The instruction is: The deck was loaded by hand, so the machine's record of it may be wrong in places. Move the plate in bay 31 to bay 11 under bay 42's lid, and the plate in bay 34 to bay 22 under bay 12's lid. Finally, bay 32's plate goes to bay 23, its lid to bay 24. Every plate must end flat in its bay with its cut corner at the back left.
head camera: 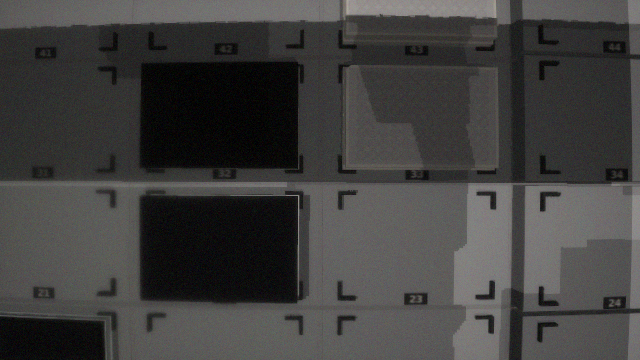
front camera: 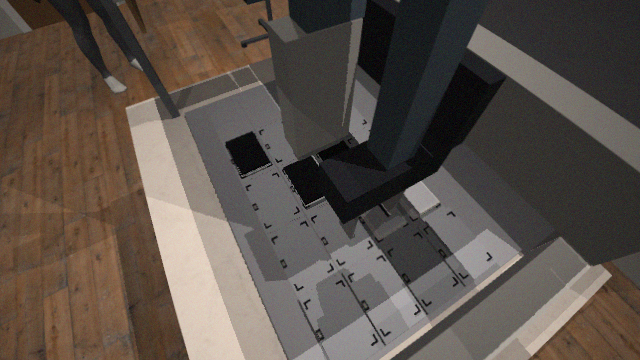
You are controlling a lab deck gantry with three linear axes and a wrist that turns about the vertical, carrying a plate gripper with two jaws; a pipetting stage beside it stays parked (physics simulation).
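Places are measured from the robot's base along level axes (x ahead, y left, z up), in metres.
Pixels of known places: gripper, fingertip midpoint: [front camera: 365, 219]; robot's base, link origin: [front camera: 226, 145].
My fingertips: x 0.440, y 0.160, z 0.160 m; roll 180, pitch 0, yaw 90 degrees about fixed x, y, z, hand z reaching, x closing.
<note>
Ahead of a thing's pixels: the offset from my fingertips to its top centre. "pt": to the spot under its first point.
Bay 11's plate @[0.376 m back, 0.117 m right, 0.143 m down] [front camera: 248, 152] [head camera: 50, 342] lies under a black lid, with a clear rim showing. The black-lidded plate in bay 22 @[pt 0.205 m back, 0.019 m right, 0.144 m down] [front camera: 306, 181] [head camera: 220, 247] looks flat, with a pale edge at its back and right. Bay 32's black-topped plate @[0.212 m back, 0.097 m left, 0.143 m down] [front camera: 341, 147] [head camera: 220, 115] is partly hidden by the gantry in the front view. Bays 31, 34, 42, 12, 23 and 24 show no plate or lid where visible. Cut corners cannot be made out. My gripper [front camera: 372, 225] hangs above the deck near bay 33, jaws apart, holding nothing; it does not show in the head view.
A clear plate @[0.048 m back, 0.097 m left, 0.146 m down] [front camera: 387, 226] [head camera: 420, 117] lies in bay 33. A pale plate @[0.048 m back, 0.204 m left, 0.146 m down] [front camera: 422, 197] [head camera: 420, 25] sits in bay 43 behind it. The parked pipetting stage [front camera: 317, 85] stands beside the gripper column. A raised pale border [front camera: 170, 200] edges the deck.
</note>
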